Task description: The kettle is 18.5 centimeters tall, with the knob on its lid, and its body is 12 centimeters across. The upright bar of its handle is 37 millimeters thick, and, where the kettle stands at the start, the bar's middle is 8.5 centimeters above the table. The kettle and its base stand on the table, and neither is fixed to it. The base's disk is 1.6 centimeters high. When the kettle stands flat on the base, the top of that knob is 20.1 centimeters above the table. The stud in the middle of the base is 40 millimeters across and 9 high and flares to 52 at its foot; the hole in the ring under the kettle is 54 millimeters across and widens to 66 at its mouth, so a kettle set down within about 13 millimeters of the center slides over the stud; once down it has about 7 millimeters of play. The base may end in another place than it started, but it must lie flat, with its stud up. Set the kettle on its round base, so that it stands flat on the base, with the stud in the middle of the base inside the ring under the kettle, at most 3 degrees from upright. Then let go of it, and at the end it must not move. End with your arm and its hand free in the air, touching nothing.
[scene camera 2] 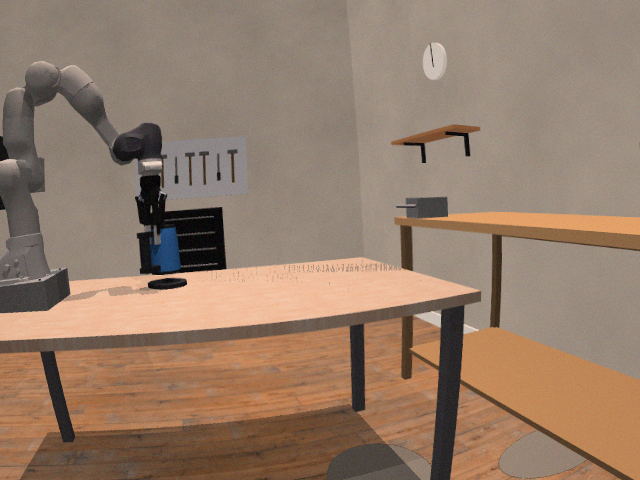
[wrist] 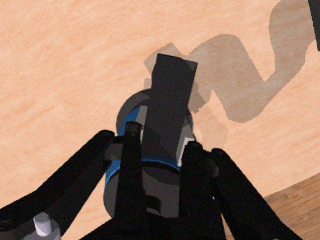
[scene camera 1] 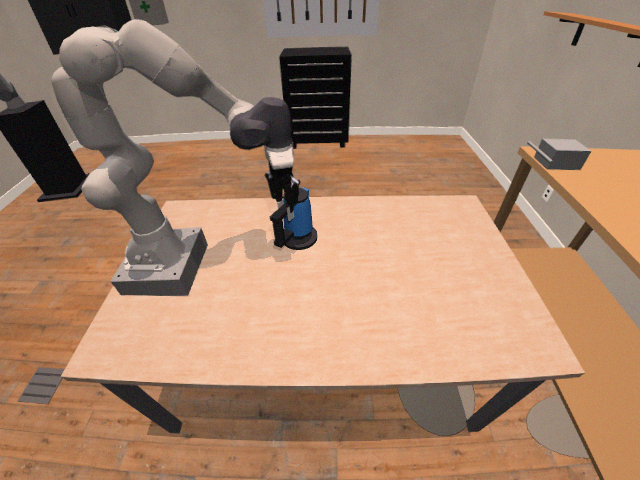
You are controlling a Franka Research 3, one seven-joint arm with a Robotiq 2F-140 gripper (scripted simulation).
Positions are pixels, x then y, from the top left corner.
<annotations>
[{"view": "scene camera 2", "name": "my gripper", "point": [153, 244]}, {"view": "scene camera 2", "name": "blue kettle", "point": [163, 259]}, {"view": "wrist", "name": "my gripper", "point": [160, 120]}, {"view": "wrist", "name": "blue kettle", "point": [173, 77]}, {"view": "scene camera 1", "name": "my gripper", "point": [286, 217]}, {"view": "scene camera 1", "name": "blue kettle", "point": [301, 225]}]
</annotations>
